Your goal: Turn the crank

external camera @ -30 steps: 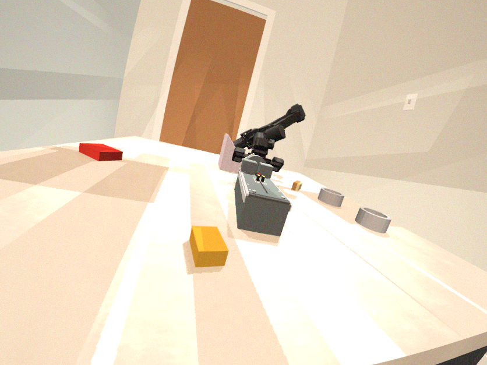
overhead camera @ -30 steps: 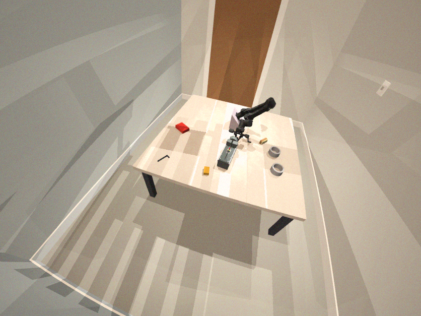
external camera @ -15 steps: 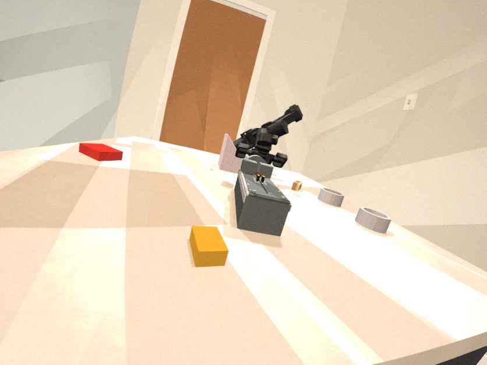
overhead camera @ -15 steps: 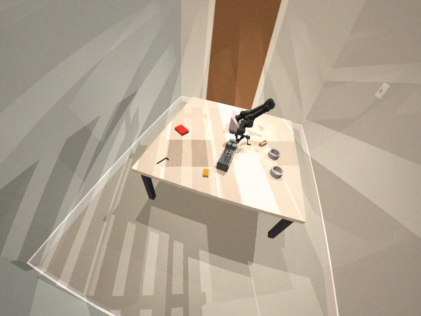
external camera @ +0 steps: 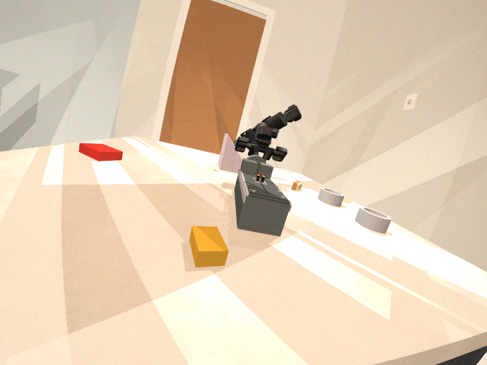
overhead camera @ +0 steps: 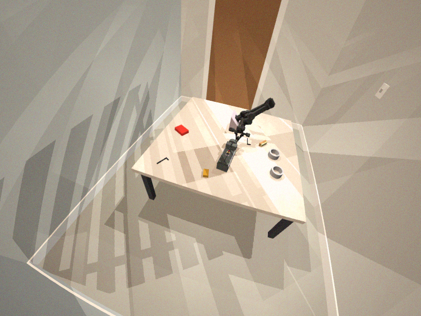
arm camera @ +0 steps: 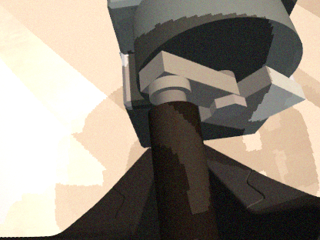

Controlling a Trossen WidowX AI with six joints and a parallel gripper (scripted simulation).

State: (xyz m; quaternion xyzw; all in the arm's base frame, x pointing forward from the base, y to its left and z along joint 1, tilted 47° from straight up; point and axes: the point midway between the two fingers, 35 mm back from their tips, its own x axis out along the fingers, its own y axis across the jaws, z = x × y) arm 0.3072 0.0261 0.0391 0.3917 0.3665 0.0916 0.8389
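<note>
Now: gripper tip 14 cm short of the red pointer and 4 cm to the left of it. Round my gripper tip: dark brown crank handle 3 cm above, 2 cm behind; then yellow block 36 cm ahead, 17 cm to the right, 7 cm below; then tan block 26 cm to the left, 15 cm behind, 7 cm below.
</note>
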